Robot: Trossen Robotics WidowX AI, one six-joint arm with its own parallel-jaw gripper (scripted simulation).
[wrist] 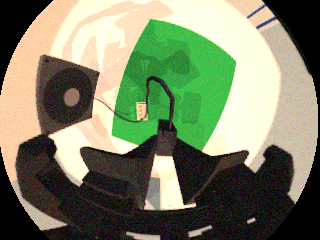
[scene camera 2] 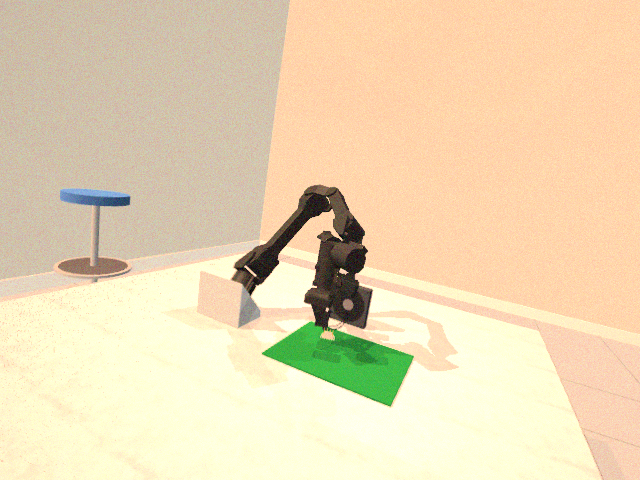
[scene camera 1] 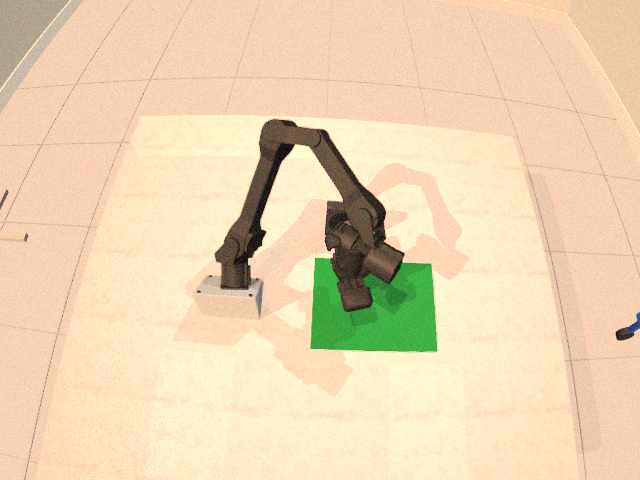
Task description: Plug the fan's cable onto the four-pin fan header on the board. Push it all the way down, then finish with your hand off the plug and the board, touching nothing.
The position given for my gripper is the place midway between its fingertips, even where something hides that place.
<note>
In view: my gripper [scene camera 1: 344, 287], a dark square fan [scene camera 2: 358, 307] and a green board [scene camera 1: 402, 318].
My gripper is seen too in the wrist view [wrist: 163, 138] and in scene camera 2 [scene camera 2: 319, 320]. The dark square fan shows as well in the wrist view [wrist: 63, 88]. The green board shows as well in the wrist view [wrist: 198, 72] and in scene camera 2 [scene camera 2: 361, 366].
</note>
